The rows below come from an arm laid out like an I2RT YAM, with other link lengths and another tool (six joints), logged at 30 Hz.
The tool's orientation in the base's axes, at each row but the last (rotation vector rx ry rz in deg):
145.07 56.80 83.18
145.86 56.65 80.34
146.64 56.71 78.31
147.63 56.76 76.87
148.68 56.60 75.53
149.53 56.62 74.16
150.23 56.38 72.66
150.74 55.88 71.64
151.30 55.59 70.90
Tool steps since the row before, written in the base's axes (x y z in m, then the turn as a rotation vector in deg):
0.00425 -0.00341 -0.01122 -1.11 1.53 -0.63
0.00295 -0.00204 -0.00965 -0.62 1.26 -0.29
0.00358 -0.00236 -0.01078 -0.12 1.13 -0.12
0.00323 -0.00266 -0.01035 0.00 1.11 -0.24
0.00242 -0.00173 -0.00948 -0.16 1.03 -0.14
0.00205 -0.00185 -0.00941 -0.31 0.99 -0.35
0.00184 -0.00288 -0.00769 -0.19 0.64 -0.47
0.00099 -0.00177 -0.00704 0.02 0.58 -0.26
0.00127 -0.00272 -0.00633 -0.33 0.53 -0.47
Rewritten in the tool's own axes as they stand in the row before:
-0.00887 0.00088 0.00873 -0.01 -1.99 -0.14
-0.00712 -0.00032 0.00743 0.27 -1.41 -0.02
-0.00769 -0.00011 0.00869 0.51 -0.99 0.23
-0.00754 0.00020 0.00823 0.47 -0.96 0.39
-0.00661 -0.00054 0.00740 0.42 -0.94 0.19
-0.00667 -0.00054 0.00717 0.19 -1.06 0.21
-0.00605 0.00077 0.00580 -0.04 -0.76 0.30
-0.00530 -0.00032 0.00505 0.17 -0.53 0.30
-0.00518 0.00085 0.00464 -0.17 -0.74 0.19

